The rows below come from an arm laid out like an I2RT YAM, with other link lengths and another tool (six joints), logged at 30 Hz.
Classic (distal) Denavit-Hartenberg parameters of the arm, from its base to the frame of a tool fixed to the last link. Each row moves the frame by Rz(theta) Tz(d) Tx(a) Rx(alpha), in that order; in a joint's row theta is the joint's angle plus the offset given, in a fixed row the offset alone. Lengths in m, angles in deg.
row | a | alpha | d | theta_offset
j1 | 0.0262 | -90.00 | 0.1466 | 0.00
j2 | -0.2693 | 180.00 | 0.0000 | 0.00
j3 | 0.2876 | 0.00 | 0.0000 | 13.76
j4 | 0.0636 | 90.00 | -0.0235 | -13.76
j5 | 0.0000 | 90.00 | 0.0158 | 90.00
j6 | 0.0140 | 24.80 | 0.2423 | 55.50
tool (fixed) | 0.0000 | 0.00 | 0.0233 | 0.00
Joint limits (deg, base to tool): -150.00..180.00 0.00..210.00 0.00..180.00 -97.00..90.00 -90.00..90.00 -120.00..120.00
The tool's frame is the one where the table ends.
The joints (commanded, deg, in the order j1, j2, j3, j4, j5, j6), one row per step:
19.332 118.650 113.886 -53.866 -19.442 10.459
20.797 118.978 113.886 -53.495 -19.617 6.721
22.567 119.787 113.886 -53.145 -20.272 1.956
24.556 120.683 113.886 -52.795 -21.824 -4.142
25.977 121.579 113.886 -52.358 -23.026 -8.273
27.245 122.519 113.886 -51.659 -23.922 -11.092
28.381 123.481 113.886 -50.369 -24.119 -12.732
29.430 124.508 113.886 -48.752 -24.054 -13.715
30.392 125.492 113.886 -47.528 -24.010 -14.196
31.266 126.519 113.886 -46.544 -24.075 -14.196
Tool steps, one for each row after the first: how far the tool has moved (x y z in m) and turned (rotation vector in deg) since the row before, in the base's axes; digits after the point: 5 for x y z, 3 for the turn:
-0.00510 0.01433 -0.00172 -1.140 -1.793 4.563
-0.00817 0.01878 -0.00581 -1.204 -1.734 5.941
-0.01211 0.02386 -0.00540 -0.782 -2.136 7.674
-0.00896 0.01747 -0.00573 -0.320 -1.386 5.326
-0.00705 0.01535 -0.00605 -0.060 -1.017 3.957
-0.00257 0.01295 -0.00599 -0.044 -1.149 2.533
-0.00049 0.01203 -0.00634 0.033 -1.114 1.791
-0.00207 0.01042 -0.00698 -0.010 -0.509 1.317
-0.00322 0.00936 -0.00801 0.026 0.066 0.907

